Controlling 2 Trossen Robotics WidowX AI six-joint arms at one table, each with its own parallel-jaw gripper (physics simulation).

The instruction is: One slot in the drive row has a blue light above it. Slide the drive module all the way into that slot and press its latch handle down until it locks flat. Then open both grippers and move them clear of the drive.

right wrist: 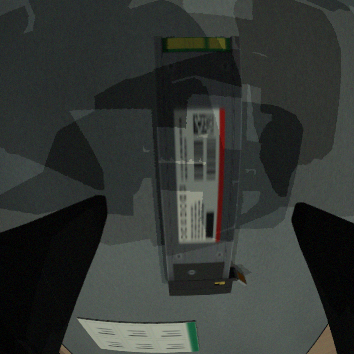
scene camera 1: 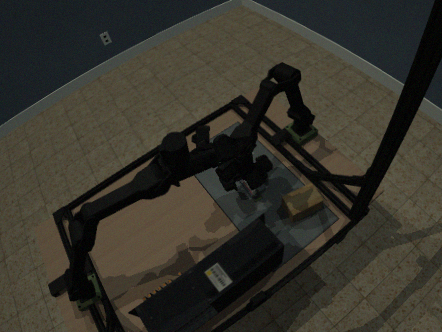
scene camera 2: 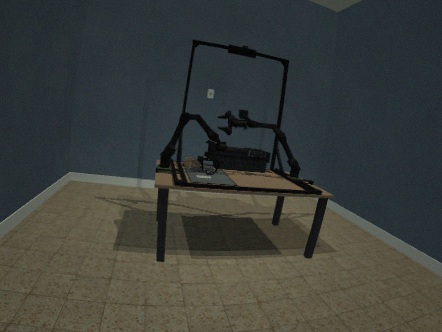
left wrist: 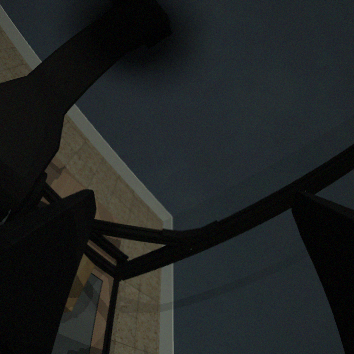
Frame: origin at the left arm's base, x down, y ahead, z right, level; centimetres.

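Seen in the pictures: left gripper, fingertip midpoint: (scene camera 1: 246,140) (scene camera 2: 217,122) (left wrist: 198,201); right gripper, fingertip midpoint: (right wrist: 204,209) (scene camera 1: 247,184) (scene camera 2: 209,171); left arm's base at its link origin: (scene camera 1: 86,291) (scene camera 2: 293,177); right arm's base at its link origin: (scene camera 1: 301,128) (scene camera 2: 164,166).
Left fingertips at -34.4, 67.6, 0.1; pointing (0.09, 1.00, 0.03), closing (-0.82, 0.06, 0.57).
Offsets run from my left fingertips to a thing's top centre, as dx, dy, dz. "spot": to the spot under its first point. Level surfaces: height alone.
The drive module @[+35.9, +1.7, -7.4] (right wrist: 197,175) (scene camera 1: 246,189) lies flat on the grey mat @[dx +36.8] (right wrist: 275,310) (scene camera 1: 315,226), with its label and red stripe up and its gold-coloured contacts at the top of the right wrist view. A small orange-tipped latch part @[spot: +36.4, -0.6, -13.2] (right wrist: 241,276) sticks out beside its dark front end. My right gripper (right wrist: 204,209) (scene camera 1: 245,181) (scene camera 2: 208,164) is open above the module, one finger on each side of it. My left gripper (left wrist: 198,201) (scene camera 2: 221,123) is open and empty, high above the table. The blue light does not show.
The black drive chassis @[+19.5, -26.0, +20.8] (scene camera 1: 250,252) (scene camera 2: 242,159) stands along the table, with orange parts @[spot: +19.5, -39.4, +17.1] (scene camera 1: 160,290) along its side. A yellow-brown block @[+30.8, +13.8, +9.8] (scene camera 1: 302,202) (left wrist: 80,285) is on the mat. A printed card @[+36.7, +6.6, -22.2] (right wrist: 145,336) (scene camera 2: 203,176) lies near the module's front. Black frame rails edge the table.
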